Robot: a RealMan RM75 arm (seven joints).
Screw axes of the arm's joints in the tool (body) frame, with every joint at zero. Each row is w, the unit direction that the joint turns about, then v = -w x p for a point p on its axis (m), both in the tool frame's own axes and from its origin. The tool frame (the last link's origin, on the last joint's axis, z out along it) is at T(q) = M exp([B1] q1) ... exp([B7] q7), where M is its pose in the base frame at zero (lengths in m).
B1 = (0, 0, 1, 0, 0, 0)
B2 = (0, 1, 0, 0.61, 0, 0)
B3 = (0, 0, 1, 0, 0, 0)
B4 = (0, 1, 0, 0.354, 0, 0)
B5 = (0, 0, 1, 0, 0, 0)
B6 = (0, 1, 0, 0.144, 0, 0)
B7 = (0, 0, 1, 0, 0, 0)
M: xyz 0 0 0.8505 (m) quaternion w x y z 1 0 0 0
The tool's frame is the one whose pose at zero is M.
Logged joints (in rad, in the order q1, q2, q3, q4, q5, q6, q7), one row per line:
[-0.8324, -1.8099, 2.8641, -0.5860, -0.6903, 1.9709, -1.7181]
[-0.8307, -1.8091, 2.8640, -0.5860, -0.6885, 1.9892, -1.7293]
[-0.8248, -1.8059, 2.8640, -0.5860, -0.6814, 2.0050, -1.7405]
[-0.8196, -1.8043, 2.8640, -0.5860, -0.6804, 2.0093, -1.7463]
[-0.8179, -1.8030, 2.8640, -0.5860, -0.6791, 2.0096, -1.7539]
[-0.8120, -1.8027, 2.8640, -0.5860, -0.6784, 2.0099, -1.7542]
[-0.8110, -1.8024, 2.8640, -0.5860, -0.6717, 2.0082, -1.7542]
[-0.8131, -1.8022, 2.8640, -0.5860, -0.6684, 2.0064, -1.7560]
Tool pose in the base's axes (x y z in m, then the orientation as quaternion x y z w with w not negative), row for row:
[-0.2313, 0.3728, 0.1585, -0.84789, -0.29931, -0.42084, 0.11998]
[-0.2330, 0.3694, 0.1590, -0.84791, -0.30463, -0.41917, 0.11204]
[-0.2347, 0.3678, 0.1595, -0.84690, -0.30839, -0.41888, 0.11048]
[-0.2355, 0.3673, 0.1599, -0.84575, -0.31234, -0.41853, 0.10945]
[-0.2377, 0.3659, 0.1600, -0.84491, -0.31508, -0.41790, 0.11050]
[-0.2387, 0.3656, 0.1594, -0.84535, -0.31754, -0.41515, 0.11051]
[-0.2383, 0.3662, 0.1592, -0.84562, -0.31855, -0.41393, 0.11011]
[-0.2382, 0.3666, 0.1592, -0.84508, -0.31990, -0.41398, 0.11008]
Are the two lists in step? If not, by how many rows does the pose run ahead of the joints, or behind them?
The pose runs 1 row ahead of the joints: the pose in row i belongs to the joints in row i + 1.
